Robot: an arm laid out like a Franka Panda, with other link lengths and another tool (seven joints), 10 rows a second.
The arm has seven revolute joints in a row. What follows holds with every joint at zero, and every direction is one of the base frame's. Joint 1 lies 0.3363 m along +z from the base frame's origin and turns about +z. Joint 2 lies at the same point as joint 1 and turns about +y. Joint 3 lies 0.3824 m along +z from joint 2 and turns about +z. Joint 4 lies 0.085 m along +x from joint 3 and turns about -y. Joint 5 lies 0.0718 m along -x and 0.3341 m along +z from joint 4 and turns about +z. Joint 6 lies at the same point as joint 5 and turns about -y. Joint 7 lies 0.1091 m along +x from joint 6 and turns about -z. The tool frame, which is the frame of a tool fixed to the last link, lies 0.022 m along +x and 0.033 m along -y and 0.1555 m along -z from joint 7; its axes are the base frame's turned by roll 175.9, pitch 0 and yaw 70.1 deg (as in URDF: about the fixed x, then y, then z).
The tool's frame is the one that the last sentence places.
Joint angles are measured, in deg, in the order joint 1, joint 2, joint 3, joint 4, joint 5, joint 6, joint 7. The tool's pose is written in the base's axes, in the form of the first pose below.
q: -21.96, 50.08, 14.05, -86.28, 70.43, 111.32, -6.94
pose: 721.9 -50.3 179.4 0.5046 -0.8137 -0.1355 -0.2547
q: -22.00, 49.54, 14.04, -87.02, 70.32, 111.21, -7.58
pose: 719.1 -49.4 181.1 0.5037 -0.8132 -0.1407 -0.2551
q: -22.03, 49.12, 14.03, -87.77, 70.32, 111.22, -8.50
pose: 716.3 -48.6 181.3 0.5023 -0.8126 -0.1462 -0.2568
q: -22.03, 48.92, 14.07, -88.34, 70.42, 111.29, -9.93
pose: 714.6 -47.3 180.3 0.5004 -0.8108 -0.1542 -0.2614
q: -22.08, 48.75, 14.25, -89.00, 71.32, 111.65, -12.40
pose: 714.4 -45.7 179.4 0.4979 -0.8064 -0.1628 -0.2745
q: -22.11, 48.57, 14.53, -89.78, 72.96, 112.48, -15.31
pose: 715.3 -43.8 178.5 0.4939 -0.8013 -0.1680 -0.2928
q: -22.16, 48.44, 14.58, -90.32, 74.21, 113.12, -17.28
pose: 715.8 -44.5 177.5 0.4896 -0.7988 -0.1694 -0.3058
